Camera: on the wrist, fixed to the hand. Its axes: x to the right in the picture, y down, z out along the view.
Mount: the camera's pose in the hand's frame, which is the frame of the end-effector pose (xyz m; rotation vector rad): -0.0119 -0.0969 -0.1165 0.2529 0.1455 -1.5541
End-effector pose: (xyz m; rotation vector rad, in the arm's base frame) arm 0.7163 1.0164 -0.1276 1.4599 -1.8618 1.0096
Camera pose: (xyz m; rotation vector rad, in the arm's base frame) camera 0.8107 1.1076 -0.0510 2.1709 -0.1163 0.4547
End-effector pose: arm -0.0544 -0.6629 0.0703 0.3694 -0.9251 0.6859
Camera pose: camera 0.0770 -0.6724 -0.0055 1.0641 -0.2010 -0.6130
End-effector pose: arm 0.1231 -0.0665 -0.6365 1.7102 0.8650 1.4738
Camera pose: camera 0.0023 -0.0155 -0.7135 0.5551 1.8590 0.3760
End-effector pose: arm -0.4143 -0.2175 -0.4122 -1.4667 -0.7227 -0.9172
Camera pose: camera -0.5185 -0.3218 -0.3753 -0.3665 -1.8273 -1.9141
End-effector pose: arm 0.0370 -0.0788 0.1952 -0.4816 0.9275 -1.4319
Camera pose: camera -0.1122 -0.0517 0.2052 -0.9973 0.3392 -2.9492
